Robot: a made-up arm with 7 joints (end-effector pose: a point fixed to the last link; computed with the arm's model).
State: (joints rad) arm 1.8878 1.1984 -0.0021 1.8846 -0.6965 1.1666 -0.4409
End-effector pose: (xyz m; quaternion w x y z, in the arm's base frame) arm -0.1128 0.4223 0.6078 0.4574 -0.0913 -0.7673 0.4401
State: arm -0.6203 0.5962 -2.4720 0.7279 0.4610 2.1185 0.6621
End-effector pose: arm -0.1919 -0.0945 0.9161 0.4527 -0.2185 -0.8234 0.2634
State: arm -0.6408 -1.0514 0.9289 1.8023 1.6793 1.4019 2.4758
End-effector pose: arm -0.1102 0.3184 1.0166 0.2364 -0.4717 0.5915 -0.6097
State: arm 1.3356 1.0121 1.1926 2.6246 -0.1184 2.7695 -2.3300
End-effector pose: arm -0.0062 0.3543 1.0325 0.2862 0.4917 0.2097 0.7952
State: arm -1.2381 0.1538 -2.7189 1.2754 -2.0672 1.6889 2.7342
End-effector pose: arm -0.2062 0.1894 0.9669 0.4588 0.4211 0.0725 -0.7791
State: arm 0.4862 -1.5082 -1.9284 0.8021 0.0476 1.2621 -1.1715
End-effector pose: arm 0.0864 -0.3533 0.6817 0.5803 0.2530 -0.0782 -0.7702
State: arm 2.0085 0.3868 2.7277 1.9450 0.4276 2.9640 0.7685
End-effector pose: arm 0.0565 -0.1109 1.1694 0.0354 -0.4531 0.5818 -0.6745
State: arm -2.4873 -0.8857 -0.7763 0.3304 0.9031 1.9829 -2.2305
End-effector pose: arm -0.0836 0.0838 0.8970 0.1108 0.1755 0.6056 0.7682
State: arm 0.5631 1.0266 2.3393 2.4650 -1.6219 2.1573 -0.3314
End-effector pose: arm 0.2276 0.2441 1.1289 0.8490 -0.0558 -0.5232 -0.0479
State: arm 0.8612 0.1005 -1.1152 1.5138 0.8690 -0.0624 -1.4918
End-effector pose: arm 0.3607 -0.1205 1.0923 0.1608 -0.1732 -0.7449 -0.6239
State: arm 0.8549 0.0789 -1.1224 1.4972 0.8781 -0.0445 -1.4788
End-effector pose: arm 0.3562 -0.1324 1.0903 0.1661 -0.1731 -0.7295 -0.6405
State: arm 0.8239 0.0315 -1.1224 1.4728 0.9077 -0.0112 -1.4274
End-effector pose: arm 0.3427 -0.1595 1.0877 0.1676 -0.1640 -0.6867 -0.6881
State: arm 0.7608 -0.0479 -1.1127 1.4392 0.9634 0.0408 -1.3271
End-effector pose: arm 0.3155 -0.2029 1.0823 0.1599 -0.1384 -0.6049 -0.7677
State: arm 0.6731 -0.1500 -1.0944 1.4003 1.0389 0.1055 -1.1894
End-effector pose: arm 0.2746 -0.2518 1.0717 0.1391 -0.0912 -0.4885 -0.8566
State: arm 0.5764 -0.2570 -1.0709 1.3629 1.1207 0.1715 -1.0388
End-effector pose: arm 0.2268 -0.2928 1.0571 0.1091 -0.0259 -0.3587 -0.9267
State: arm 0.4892 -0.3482 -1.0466 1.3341 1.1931 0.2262 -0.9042
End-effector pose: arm 0.1834 -0.3187 1.0433 0.0798 0.0419 -0.2448 -0.9654
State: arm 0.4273 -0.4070 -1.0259 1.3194 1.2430 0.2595 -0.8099
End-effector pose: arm 0.1537 -0.3306 1.0350 0.0589 0.0931 -0.1700 -0.9793
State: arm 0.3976 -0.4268 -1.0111 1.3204 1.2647 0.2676 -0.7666
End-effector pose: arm 0.1414 -0.3332 1.0340 0.0476 0.1164 -0.1414 -0.9819
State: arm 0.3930 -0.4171 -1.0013 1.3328 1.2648 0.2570 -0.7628
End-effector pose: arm 0.1423 -0.3309 1.0384 0.0427 0.1170 -0.1469 -0.9813
